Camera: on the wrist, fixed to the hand. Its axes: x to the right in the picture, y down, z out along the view.
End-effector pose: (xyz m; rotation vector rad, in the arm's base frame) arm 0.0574 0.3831 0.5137 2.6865 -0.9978 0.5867
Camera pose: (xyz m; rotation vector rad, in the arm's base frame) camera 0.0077 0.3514 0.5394 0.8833 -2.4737 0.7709
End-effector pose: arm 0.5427 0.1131 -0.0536 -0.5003 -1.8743 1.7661
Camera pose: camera 0.5580 0.1369 -0.1114 2.1244 1.2285 -1.1676
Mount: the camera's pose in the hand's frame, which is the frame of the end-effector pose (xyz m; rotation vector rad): -0.0048 0.0582 -0.0270 -0.5240 0.3643 1.5598
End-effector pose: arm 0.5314 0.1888 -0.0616 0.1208 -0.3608 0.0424
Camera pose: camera 0.5327 0.2498 -0.0820 -0.7071 -0.0163 1.4814
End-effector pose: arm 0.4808 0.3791 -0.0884 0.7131 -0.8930 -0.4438
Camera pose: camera 0.5039 0.4323 -0.0605 -0.4726 -0.6987 0.8120
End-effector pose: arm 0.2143 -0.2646 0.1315 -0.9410 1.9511 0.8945
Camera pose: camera 0.1583 -0.2576 0.1625 -0.3837 -2.0953 -1.7408
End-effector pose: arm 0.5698 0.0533 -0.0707 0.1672 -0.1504 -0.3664
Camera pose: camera 0.5901 0.1123 -0.0866 -0.4145 0.1987 1.1767
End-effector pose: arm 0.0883 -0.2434 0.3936 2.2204 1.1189 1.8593
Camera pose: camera 0.0934 -0.3000 0.4238 -1.6614 1.0390 -1.6250
